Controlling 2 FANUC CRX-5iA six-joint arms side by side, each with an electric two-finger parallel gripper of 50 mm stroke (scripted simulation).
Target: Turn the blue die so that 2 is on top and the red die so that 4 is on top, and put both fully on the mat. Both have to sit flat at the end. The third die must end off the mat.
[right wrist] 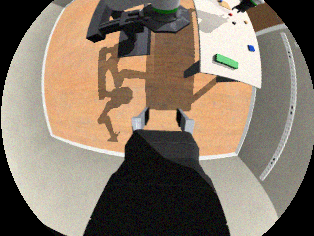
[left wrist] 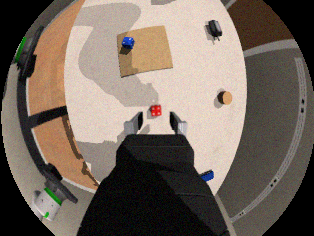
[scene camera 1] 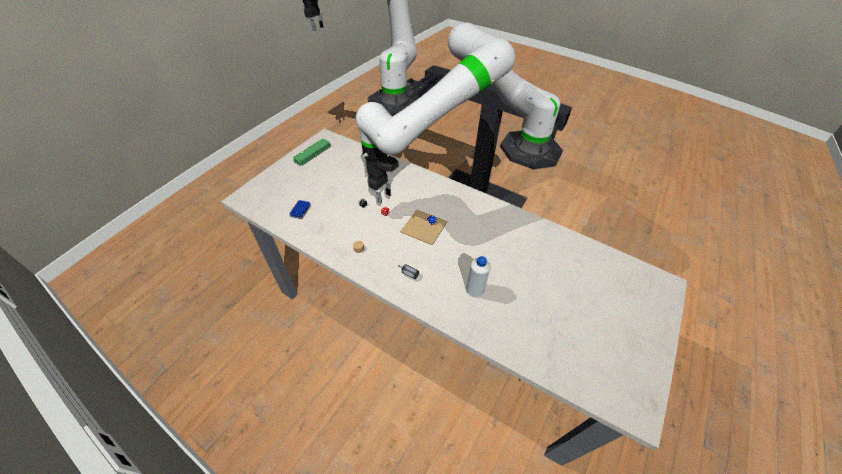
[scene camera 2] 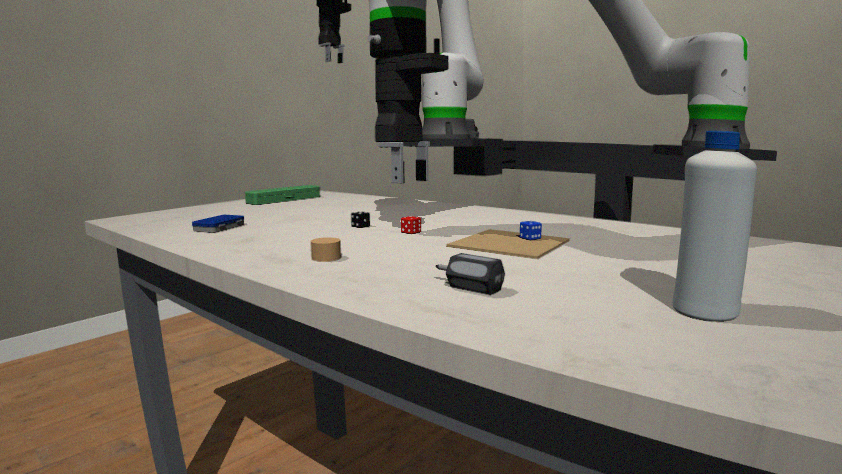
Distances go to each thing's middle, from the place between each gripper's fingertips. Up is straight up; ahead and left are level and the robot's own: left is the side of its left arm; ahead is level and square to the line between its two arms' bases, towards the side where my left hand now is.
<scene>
Right now the tan mat [scene camera 2: 492,241] is 17 cm to the left of my left hand [scene camera 2: 410,181], 10 cm below it and 2 cm behind it. Also, from my left hand: dark screwdriver-like tool [scene camera 2: 480,274]: 24 cm to the left, 20 cm ahead, 8 cm below; then white bottle [scene camera 2: 719,188]: 48 cm to the left, 13 cm ahead, 2 cm below.
The tan mat is 100 cm to the left of my right hand [scene camera 2: 334,62], 56 cm ahead of it and 44 cm below it. From my right hand the other things lie so: dark screwdriver-like tool (107 cm to the left, 78 cm ahead, 42 cm below).
</scene>
